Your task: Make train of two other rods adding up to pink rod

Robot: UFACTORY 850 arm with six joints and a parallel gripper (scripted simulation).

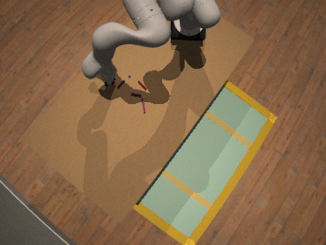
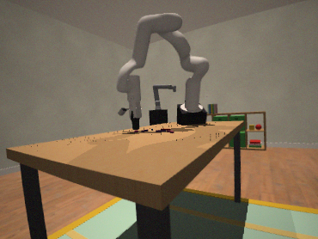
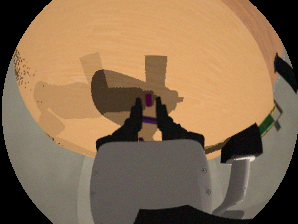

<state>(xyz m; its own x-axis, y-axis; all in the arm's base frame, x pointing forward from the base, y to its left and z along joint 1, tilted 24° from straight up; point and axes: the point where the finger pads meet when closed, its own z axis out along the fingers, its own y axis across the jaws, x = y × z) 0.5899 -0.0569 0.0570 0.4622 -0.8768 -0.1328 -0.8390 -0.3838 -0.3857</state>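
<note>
My hand is 30 mm above the magenta rod. Round my hand: red rod: 140 mm to the left, 120 mm behind, 30 mm below; tiny blue rod: 100 mm behind, 40 mm to the left, 30 mm below; pink rod: 240 mm to the left, 50 mm behind, 30 mm below.
</note>
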